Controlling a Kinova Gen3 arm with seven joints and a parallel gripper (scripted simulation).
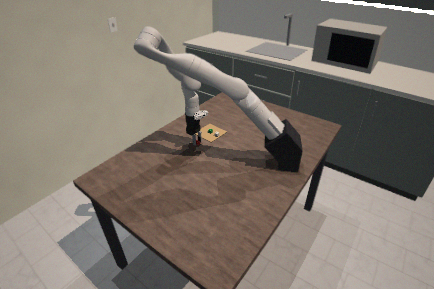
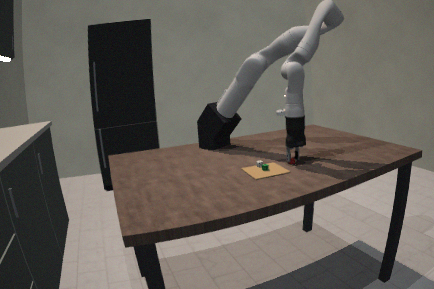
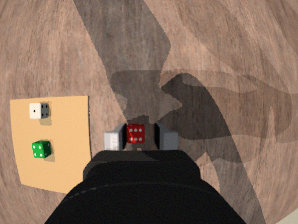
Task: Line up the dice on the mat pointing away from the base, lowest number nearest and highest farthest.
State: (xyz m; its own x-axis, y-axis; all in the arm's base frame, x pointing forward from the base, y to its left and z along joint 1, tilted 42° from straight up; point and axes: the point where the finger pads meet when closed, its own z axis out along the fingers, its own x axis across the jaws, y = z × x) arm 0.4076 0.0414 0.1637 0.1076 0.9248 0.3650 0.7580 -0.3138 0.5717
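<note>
Right now the red die is 10 mm to the right of my hand and 20 mm below it. Round my hand: green die: 140 mm to the right, 10 mm below; then white die: 50 mm behind, 130 mm to the right, 10 mm below; then tan mat: 10 mm ahead, 140 mm to the right, 30 mm below.
</note>
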